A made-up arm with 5 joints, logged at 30 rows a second.
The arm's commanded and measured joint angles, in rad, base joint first. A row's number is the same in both.
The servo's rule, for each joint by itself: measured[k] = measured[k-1] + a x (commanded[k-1-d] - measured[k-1]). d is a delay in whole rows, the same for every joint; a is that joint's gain. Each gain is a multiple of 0.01, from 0.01 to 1. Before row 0 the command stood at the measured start. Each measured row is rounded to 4 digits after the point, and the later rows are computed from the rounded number. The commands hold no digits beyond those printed.
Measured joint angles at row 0: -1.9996 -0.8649 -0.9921 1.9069 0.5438
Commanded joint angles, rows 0 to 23: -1.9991 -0.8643 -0.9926 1.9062 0.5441; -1.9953 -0.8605 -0.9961 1.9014 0.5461; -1.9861 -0.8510 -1.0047 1.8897 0.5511; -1.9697 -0.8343 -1.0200 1.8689 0.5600; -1.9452 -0.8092 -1.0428 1.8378 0.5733; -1.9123 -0.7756 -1.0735 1.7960 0.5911; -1.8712 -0.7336 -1.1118 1.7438 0.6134; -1.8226 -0.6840 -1.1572 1.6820 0.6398; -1.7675 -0.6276 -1.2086 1.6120 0.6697; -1.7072 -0.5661 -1.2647 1.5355 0.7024; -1.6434 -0.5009 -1.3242 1.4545 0.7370; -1.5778 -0.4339 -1.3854 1.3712 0.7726; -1.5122 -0.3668 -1.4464 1.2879 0.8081; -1.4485 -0.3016 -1.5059 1.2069 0.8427; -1.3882 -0.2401 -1.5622 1.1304 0.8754; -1.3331 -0.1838 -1.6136 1.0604 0.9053; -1.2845 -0.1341 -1.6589 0.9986 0.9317; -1.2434 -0.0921 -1.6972 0.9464 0.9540; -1.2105 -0.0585 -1.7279 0.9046 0.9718; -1.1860 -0.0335 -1.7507 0.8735 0.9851; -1.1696 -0.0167 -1.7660 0.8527 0.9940; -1.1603 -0.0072 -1.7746 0.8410 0.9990; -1.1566 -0.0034 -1.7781 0.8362 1.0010; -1.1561 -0.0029 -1.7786 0.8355 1.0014
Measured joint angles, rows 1 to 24: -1.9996 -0.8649 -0.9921 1.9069 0.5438; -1.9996 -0.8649 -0.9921 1.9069 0.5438; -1.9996 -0.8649 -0.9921 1.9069 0.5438; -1.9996 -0.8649 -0.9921 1.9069 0.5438; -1.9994 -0.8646 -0.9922 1.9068 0.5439; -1.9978 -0.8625 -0.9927 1.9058 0.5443; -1.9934 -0.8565 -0.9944 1.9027 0.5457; -1.9844 -0.8450 -0.9980 1.8963 0.5486; -1.9695 -0.8264 -1.0043 1.8852 0.5535; -1.9478 -0.8000 -1.0140 1.8683 0.5610; -1.9187 -0.7655 -1.0277 1.8446 0.5715; -1.8822 -0.7231 -1.0458 1.8137 0.5852; -1.8386 -0.6734 -1.0686 1.7754 0.6021; -1.7887 -0.6176 -1.0961 1.7298 0.6222; -1.7335 -0.5569 -1.1280 1.6775 0.6452; -1.6743 -0.4929 -1.1640 1.6193 0.6707; -1.6127 -0.4273 -1.2035 1.5563 0.6982; -1.5503 -0.3619 -1.2458 1.4899 0.7271; -1.4887 -0.2986 -1.2901 1.4216 0.7568; -1.4296 -0.2389 -1.3354 1.3530 0.7865; -1.3745 -0.1844 -1.3807 1.2857 0.8155; -1.3247 -0.1364 -1.4250 1.2212 0.8432; -1.2813 -0.0959 -1.4674 1.1610 0.8689; -1.2451 -0.0635 -1.5071 1.1064 0.8921
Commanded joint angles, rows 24 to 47: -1.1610 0.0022 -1.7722 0.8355 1.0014; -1.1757 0.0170 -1.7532 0.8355 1.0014; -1.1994 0.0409 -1.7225 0.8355 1.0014; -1.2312 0.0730 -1.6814 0.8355 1.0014; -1.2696 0.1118 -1.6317 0.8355 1.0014; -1.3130 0.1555 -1.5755 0.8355 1.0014; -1.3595 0.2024 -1.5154 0.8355 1.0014; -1.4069 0.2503 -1.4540 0.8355 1.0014; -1.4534 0.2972 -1.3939 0.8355 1.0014; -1.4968 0.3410 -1.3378 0.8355 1.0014; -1.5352 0.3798 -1.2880 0.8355 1.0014; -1.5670 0.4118 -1.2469 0.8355 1.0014; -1.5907 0.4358 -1.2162 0.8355 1.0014; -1.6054 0.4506 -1.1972 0.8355 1.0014; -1.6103 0.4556 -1.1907 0.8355 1.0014; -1.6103 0.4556 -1.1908 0.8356 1.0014; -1.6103 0.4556 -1.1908 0.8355 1.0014; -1.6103 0.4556 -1.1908 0.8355 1.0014; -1.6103 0.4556 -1.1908 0.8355 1.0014; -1.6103 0.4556 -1.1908 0.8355 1.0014; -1.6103 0.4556 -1.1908 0.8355 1.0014; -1.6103 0.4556 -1.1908 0.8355 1.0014; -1.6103 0.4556 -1.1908 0.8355 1.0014; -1.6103 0.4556 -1.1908 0.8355 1.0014
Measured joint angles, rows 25 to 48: -1.2164 -0.0392 -1.5433 1.0582 0.9125; -1.1951 -0.0226 -1.5757 1.0169 0.9298; -1.1805 -0.0126 -1.6040 0.9826 0.9440; -1.1712 -0.0076 -1.6284 0.9547 0.9555; -1.1673 -0.0025 -1.6485 0.9321 0.9647; -1.1705 0.0076 -1.6632 0.9137 0.9720; -1.1815 0.0249 -1.6715 0.8988 0.9779; -1.2004 0.0499 -1.6729 0.8868 0.9826; -1.2267 0.0821 -1.6671 0.8771 0.9864; -1.2595 0.1203 -1.6543 0.8692 0.9894; -1.2975 0.1630 -1.6349 0.8628 0.9918; -1.3391 0.2084 -1.6096 0.8576 0.9937; -1.3825 0.2546 -1.5794 0.8534 0.9952; -1.4259 0.2995 -1.5456 0.8500 0.9964; -1.4674 0.3413 -1.5095 0.8472 0.9974; -1.5052 0.3780 -1.4727 0.8450 0.9982; -1.5377 0.4081 -1.4368 0.8432 0.9988; -1.5634 0.4302 -1.4033 0.8417 0.9993; -1.5812 0.4434 -1.3735 0.8405 0.9997; -1.5923 0.4497 -1.3479 0.8396 1.0000; -1.5991 0.4528 -1.3259 0.8388 1.0003; -1.6034 0.4543 -1.3070 0.8382 1.0005; -1.6060 0.4550 -1.2907 0.8377 1.0007; -1.6076 0.4553 -1.2767 0.8373 1.0008
